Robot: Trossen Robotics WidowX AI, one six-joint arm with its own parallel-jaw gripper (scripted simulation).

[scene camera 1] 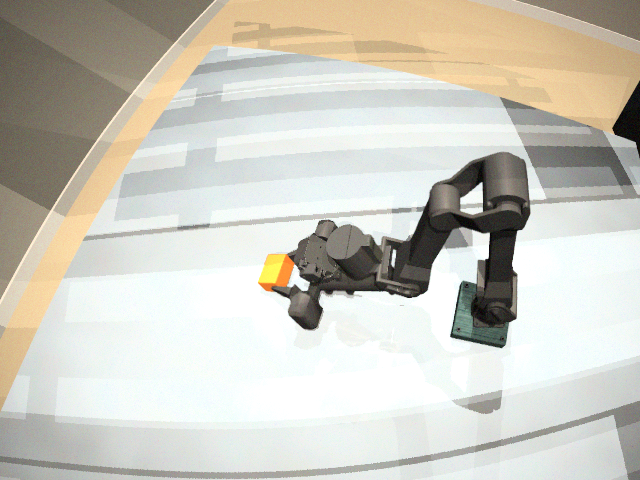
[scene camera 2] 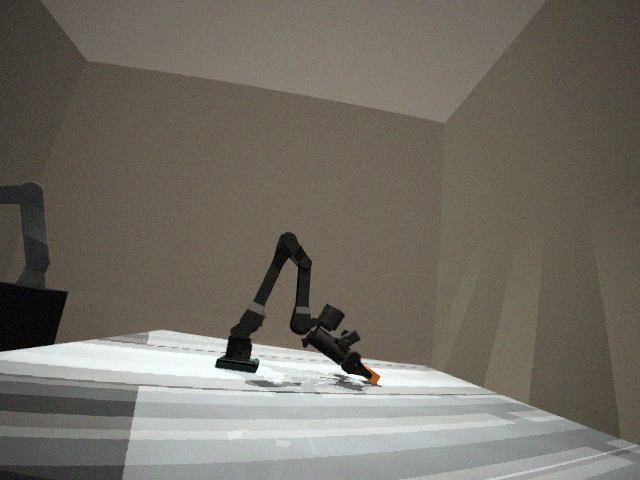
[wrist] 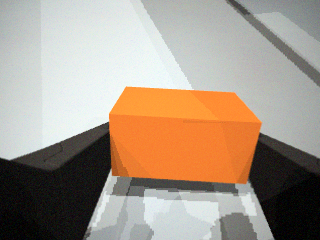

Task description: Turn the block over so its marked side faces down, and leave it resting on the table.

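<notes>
My gripper (scene camera 1: 277, 273) holds an orange block (scene camera 1: 278, 267). Scene camera 2 shows my gripper (scene camera 2: 368, 374) too, and in the wrist view I can see my gripper (wrist: 179, 134) as well. As for the orange block, the wrist view also shows the orange block (wrist: 211, 136).
</notes>
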